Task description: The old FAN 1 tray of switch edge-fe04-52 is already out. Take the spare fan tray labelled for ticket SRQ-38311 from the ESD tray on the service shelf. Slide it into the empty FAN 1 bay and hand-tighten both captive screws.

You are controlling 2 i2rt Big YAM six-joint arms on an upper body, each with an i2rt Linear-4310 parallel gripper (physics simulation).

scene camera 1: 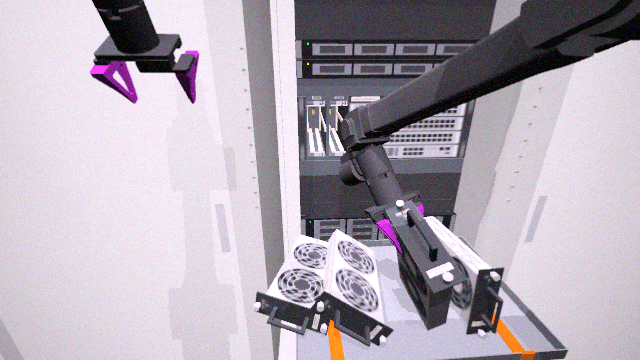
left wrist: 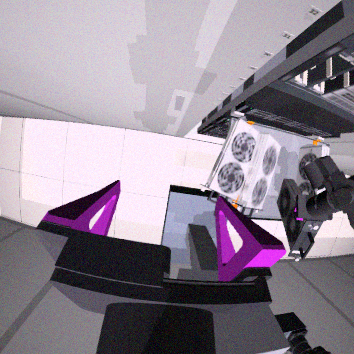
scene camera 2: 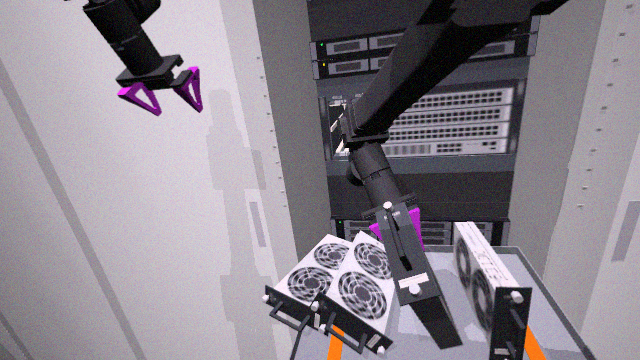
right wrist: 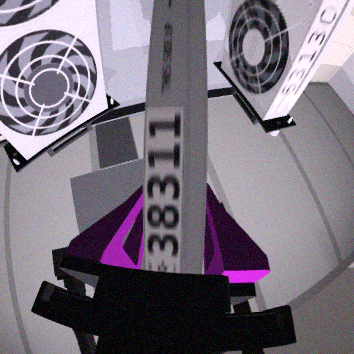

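Note:
My right gripper [scene camera 1: 407,225] [scene camera 2: 400,240] [right wrist: 176,186] is shut on a dark-looking fan tray [scene camera 1: 437,305] [scene camera 2: 420,265] [right wrist: 164,220]. Its label reads 38311 in the right wrist view. The fan tray is tilted above the ESD tray [scene camera 1: 547,353], its handle and two captive screws facing the scene cameras. My left gripper [scene camera 1: 164,101] [scene camera 2: 180,112] [left wrist: 169,192] is open and empty, high at the left. The switch [scene camera 1: 425,150] [scene camera 2: 450,132] shows open bays with white rails at its left; the right arm partly hides them in scene camera 2. Bay labels are unreadable.
Two white fan trays [scene camera 1: 302,285] [scene camera 1: 356,287] lie tilted side by side at the left of the ESD tray. Another fan tray [scene camera 2: 510,320] [right wrist: 280,75], labelled 53130, stands on edge close right of the held one. The rack's side post [scene camera 1: 285,150] lies left of the switch.

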